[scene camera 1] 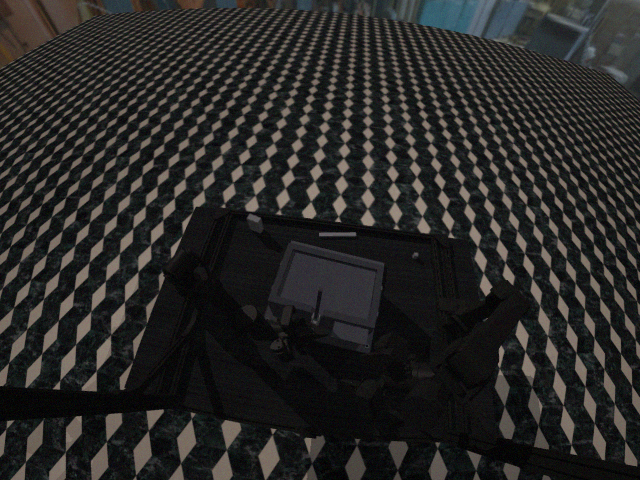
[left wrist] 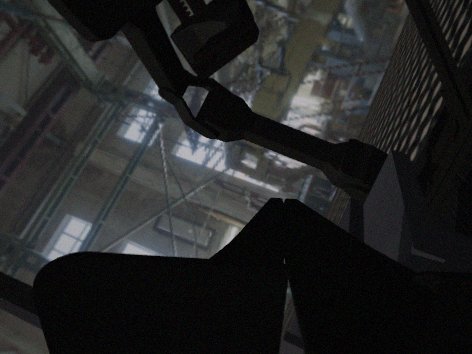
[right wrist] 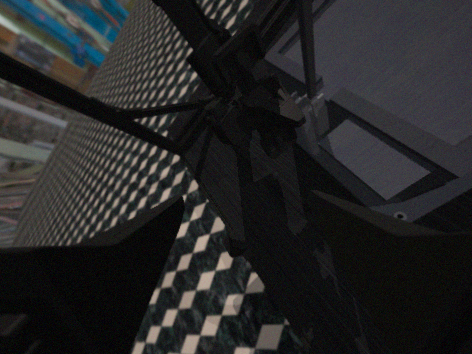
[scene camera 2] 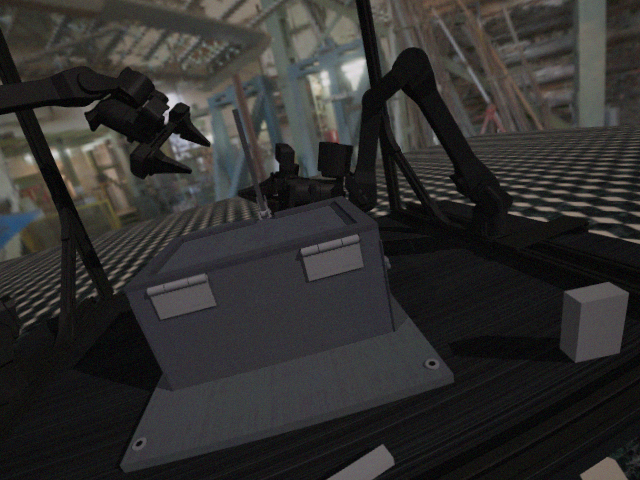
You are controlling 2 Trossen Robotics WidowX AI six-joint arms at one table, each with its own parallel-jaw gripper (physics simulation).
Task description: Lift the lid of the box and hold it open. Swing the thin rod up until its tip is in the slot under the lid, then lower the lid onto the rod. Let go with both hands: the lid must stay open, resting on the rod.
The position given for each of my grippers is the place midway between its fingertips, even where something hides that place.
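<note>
My right gripper point(scene camera 2: 201, 157) is open and holds nothing, and the right wrist view shows that right gripper too point(right wrist: 245, 199). I can also see my left gripper point(scene camera 2: 238, 193), and the left wrist view has that left gripper as well point(left wrist: 281, 210). Then there's a grey box point(scene camera 2: 264, 352), and you'd find the box in scene camera 1 point(scene camera 1: 327, 324) and the box in the right wrist view point(right wrist: 431, 191).
</note>
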